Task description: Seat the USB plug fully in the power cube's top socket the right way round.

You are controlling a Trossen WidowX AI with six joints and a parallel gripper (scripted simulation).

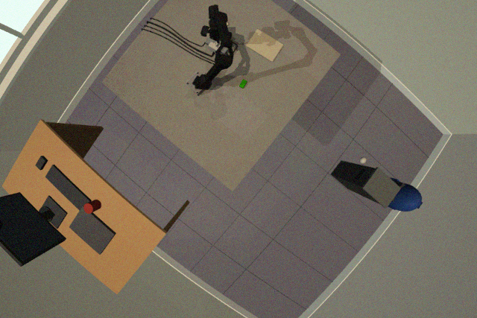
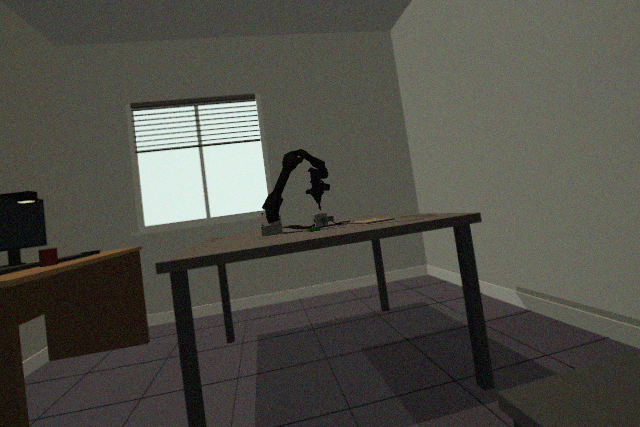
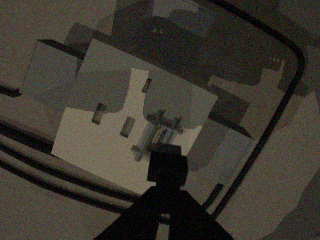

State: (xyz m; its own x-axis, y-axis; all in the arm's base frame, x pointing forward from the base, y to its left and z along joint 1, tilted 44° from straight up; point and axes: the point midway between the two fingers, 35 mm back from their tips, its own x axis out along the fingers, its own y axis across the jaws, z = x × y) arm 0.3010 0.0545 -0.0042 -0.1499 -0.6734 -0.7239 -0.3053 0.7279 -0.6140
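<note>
Now: gripper tip 2 cm above the dark USB plug. Round my gripper tip: tan sheet 22 cm ahead, 25 cm to the right, 13 cm below; small green block 11 cm behind, 28 cm to the right, 13 cm below.
</note>
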